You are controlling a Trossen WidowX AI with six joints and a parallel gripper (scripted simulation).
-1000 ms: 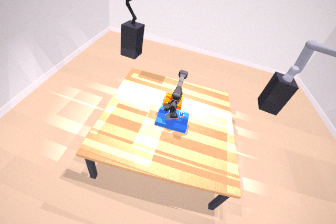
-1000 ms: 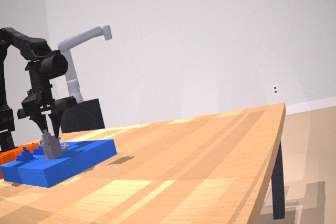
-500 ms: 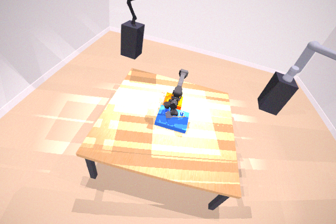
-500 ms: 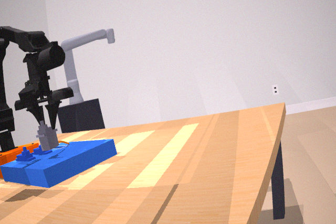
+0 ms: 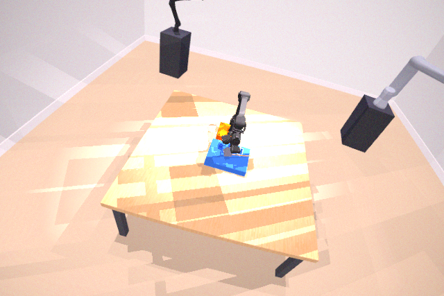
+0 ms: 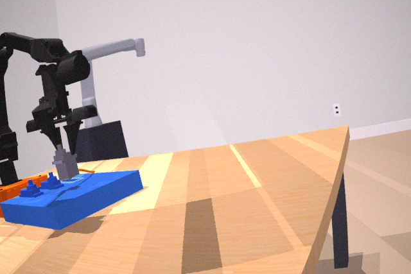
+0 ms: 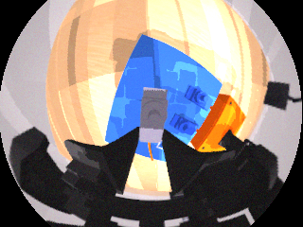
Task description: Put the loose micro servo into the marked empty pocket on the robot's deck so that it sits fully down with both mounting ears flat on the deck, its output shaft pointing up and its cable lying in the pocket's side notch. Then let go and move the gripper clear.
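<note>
Now: gripper tip 100 mm above the blue deck, 10 mm to the left of it and 10 mm short of it.
</note>
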